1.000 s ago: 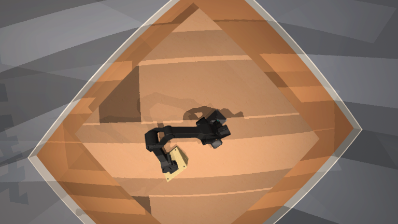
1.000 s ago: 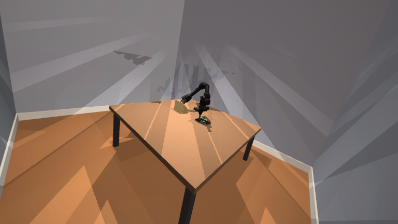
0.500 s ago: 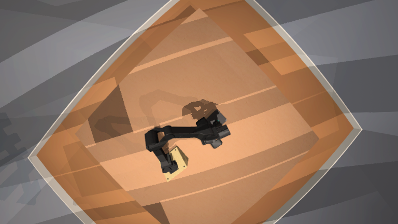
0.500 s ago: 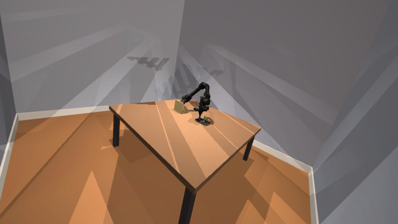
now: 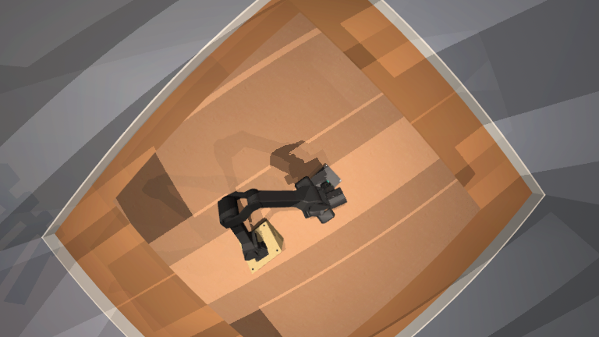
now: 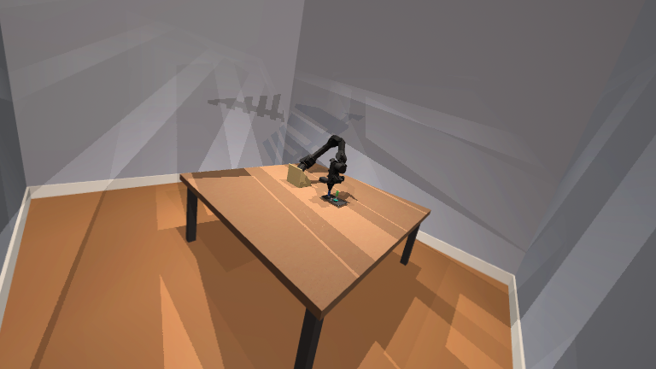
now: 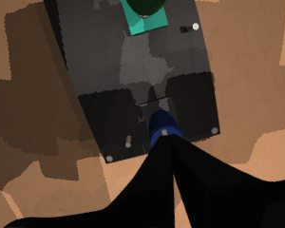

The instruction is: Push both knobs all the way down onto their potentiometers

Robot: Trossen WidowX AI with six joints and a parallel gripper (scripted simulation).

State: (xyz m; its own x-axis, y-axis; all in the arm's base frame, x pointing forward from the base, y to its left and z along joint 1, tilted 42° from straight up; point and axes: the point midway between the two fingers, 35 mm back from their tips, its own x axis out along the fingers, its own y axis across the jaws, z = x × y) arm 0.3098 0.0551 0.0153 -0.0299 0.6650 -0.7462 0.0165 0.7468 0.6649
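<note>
The blue knob is 1 cm below my gripper tip. Also, from my gripper tip: green knob 7 cm ahead, 1 cm above.
</note>
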